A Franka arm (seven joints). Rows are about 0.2 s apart.
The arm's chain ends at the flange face. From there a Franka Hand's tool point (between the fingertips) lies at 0.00 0.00 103.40 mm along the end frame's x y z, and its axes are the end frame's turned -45 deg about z.
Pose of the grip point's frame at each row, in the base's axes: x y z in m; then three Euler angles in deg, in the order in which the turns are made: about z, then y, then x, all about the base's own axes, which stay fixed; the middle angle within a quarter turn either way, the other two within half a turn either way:
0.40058 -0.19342 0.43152 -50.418 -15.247 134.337
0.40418 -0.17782 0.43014 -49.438 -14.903 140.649
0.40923 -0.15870 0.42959 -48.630 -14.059 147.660
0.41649 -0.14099 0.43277 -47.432 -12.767 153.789
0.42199 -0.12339 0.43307 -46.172 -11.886 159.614
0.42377 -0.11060 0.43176 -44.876 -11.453 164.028
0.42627 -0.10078 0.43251 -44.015 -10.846 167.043
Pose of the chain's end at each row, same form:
0.42777 -0.12207 0.50124 -5.418 -15.247 134.337
0.43077 -0.11446 0.50741 -4.438 -14.903 140.649
0.43435 -0.10504 0.51433 -3.630 -14.059 147.660
0.43934 -0.09645 0.52324 -2.432 -12.767 153.789
0.44329 -0.08814 0.52792 -1.172 -11.886 159.614
0.44430 -0.08271 0.52919 0.124 -11.453 164.028
0.44573 -0.07801 0.53148 0.985 -10.846 167.043

